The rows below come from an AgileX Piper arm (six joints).
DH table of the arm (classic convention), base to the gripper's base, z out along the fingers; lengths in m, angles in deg. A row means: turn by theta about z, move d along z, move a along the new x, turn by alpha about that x. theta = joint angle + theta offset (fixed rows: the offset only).
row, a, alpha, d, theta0
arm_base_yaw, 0, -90, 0.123, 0
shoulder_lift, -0.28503, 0, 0, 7.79
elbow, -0.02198, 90, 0, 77.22
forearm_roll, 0, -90, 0.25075, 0
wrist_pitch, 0, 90, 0, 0
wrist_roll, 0, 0, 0.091, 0
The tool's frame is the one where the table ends.
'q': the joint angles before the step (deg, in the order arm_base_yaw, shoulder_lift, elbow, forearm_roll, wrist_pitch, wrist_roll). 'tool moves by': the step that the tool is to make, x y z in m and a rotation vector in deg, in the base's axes. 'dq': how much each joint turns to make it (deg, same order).
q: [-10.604, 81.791, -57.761, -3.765, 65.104, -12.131]
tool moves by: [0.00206, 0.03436, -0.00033, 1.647, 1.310, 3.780]
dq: [7.459, 0.000, 0.001, 1.299, 1.658, 3.186]
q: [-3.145, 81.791, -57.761, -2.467, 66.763, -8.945]
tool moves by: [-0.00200, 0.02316, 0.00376, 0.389, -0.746, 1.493]
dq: [5.324, -0.879, -0.001, 0.106, 0.284, 3.801]
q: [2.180, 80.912, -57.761, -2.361, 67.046, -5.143]
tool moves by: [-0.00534, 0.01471, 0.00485, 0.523, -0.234, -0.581]
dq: [3.472, -1.174, 0.000, 0.190, 1.051, 3.973]
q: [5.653, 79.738, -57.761, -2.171, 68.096, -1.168]
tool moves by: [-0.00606, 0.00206, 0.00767, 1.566, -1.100, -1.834]
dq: [0.161, -1.875, -0.001, 1.350, 0.664, 1.613]
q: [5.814, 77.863, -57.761, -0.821, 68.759, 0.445]
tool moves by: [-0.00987, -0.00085, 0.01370, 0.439, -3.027, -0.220]
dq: [-0.001, -3.417, 0.000, 0.109, 0.364, 0.191]
